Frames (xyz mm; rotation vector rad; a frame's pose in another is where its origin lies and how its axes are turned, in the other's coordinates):
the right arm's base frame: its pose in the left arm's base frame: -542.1 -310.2 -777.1 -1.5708 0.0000 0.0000
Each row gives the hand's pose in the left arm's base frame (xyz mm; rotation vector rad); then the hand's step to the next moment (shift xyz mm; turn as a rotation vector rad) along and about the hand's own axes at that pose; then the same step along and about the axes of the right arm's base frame.
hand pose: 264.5 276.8 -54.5 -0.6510 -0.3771 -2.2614
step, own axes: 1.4 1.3 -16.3 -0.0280 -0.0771 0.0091
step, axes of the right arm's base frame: -5.4 12.6 -9.0 -0.0363 0.0135 0.0729
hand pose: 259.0 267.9 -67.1 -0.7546 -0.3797 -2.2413
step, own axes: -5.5 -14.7 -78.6 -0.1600 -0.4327 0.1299
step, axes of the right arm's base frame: -39.2 65.7 -23.9 -0.1700 0.0159 0.4478
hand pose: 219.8 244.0 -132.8 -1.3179 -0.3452 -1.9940
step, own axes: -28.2 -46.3 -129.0 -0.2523 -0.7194 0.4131
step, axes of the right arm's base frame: -114.6 74.9 -28.8 -0.1494 -0.0732 0.8510
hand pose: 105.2 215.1 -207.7 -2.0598 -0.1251 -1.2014
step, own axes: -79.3 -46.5 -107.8 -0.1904 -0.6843 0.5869
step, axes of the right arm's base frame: -140.9 5.6 -13.8 0.0241 -0.0521 0.9196
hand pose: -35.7 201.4 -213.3 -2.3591 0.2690 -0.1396
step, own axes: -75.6 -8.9 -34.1 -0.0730 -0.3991 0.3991
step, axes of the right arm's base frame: -78.2 -29.0 0.9 0.0612 0.0095 0.5657
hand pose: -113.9 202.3 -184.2 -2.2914 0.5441 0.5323
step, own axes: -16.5 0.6 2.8 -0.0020 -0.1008 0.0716
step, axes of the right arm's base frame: -14.6 -6.3 5.4 0.0353 -0.0085 0.1182
